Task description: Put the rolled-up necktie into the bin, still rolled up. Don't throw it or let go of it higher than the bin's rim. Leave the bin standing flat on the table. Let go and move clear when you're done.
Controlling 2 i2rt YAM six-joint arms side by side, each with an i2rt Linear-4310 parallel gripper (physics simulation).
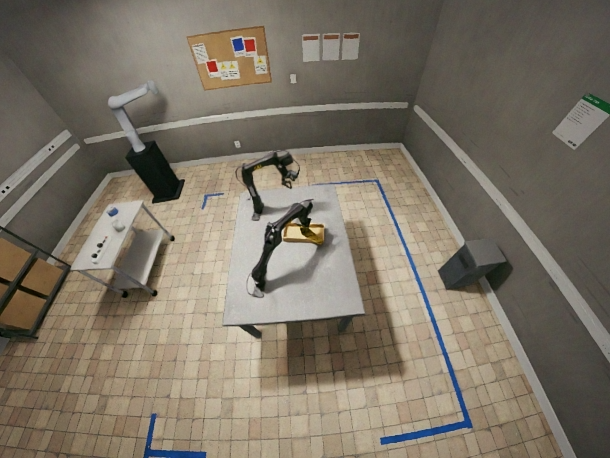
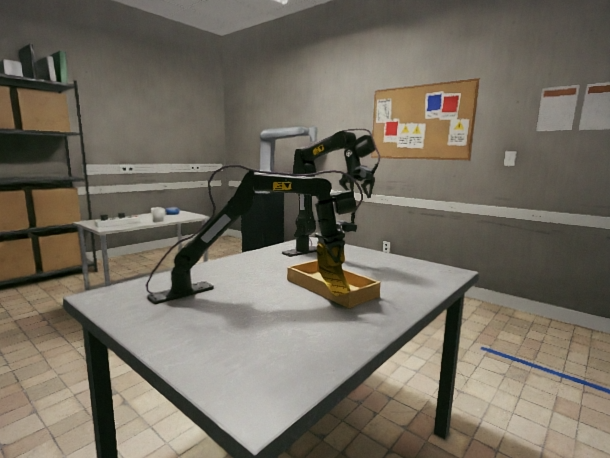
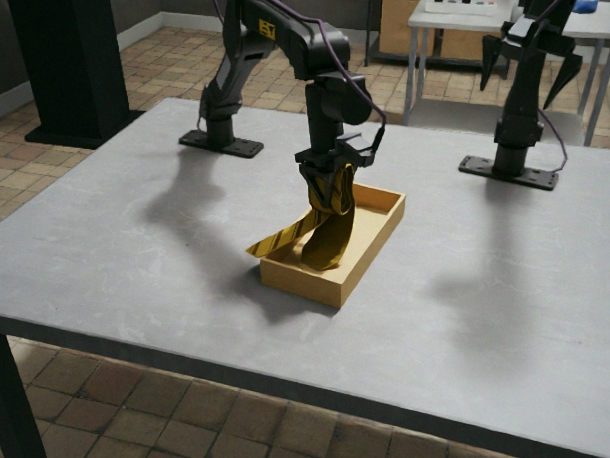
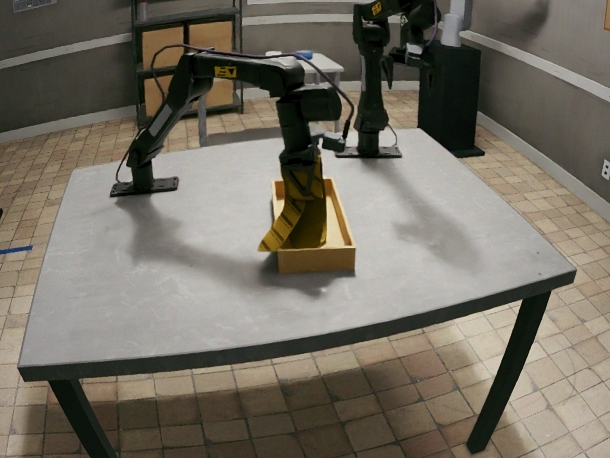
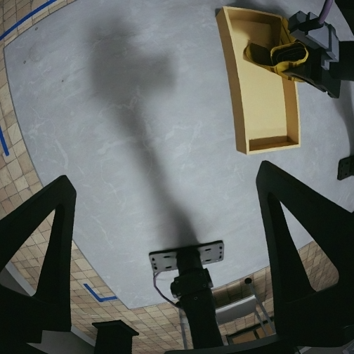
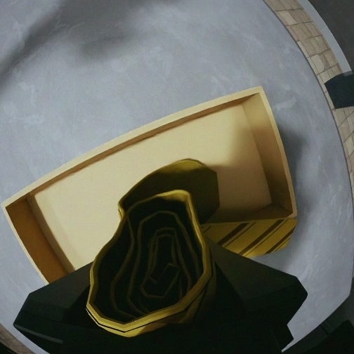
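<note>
The yellow striped necktie (image 2: 334,277) (image 3: 345,187) (image 4: 312,225) (image 6: 150,315) is rolled at its upper part, with two loose ends hanging. My right gripper (image 2: 332,255) (image 3: 329,202) (image 4: 306,192) is shut on the roll and holds it above the bin (image 1: 297,240) (image 2: 362,296) (image 3: 300,287) (image 4: 317,261) (image 5: 236,100) (image 6: 267,150). The broad end hangs down inside the bin. The narrow striped end passes over the wall and sticks outside. The bin stands flat. My left gripper (image 3: 514,99) (image 4: 409,89) (image 5: 159,176) is open and empty, high and away from the bin.
The bin and both arm bases stand on the grey table (image 2: 250,380) (image 3: 150,300) (image 4: 175,310). A white side table (image 1: 107,250) (image 2: 135,224), a black pedestal (image 1: 155,175) and a shelf rack (image 2: 86,200) stand off the table.
</note>
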